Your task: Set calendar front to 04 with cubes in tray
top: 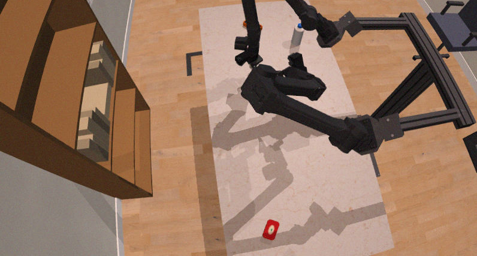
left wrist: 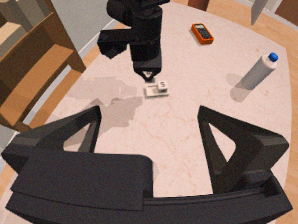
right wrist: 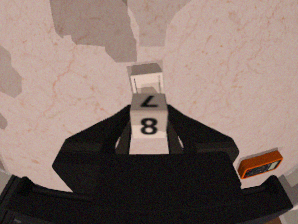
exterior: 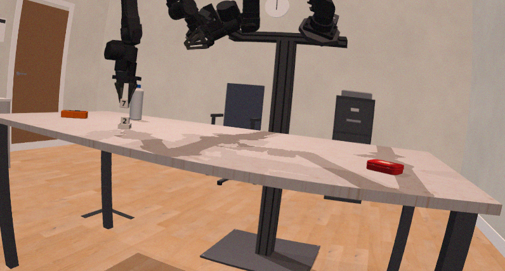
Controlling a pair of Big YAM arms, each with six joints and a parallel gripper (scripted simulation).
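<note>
Now: the white cube 8 cm below my right hand, 4 cm behind it and 3 cm to the right of it. The rest, counted from my right hand: red tin 88 cm to the left, 8 cm below, 2 cm ahead; white calendar tray 9 cm below, 3 cm behind, 2 cm to the right; white bottle 33 cm behind, 25 cm to the right, 2 cm below.
</note>
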